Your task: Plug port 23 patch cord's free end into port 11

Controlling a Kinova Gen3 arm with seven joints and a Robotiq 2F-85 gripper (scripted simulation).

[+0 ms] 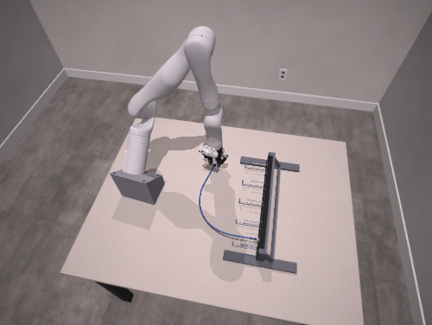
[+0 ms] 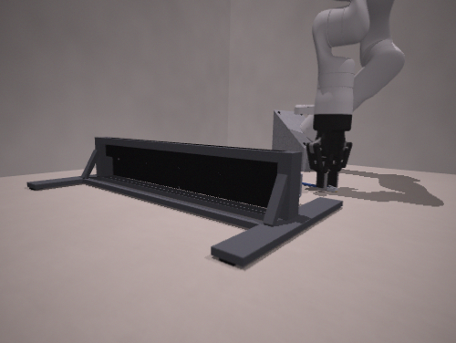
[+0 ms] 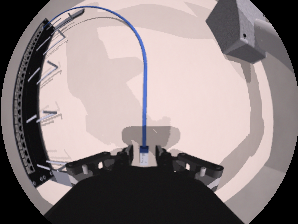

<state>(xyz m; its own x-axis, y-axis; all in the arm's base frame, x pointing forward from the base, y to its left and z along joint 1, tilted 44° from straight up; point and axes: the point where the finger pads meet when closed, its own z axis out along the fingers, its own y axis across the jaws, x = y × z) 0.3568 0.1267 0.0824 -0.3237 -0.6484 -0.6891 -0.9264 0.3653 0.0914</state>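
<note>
Now: the plug 10 mm to the left of my hand and 10 mm below it.
</note>
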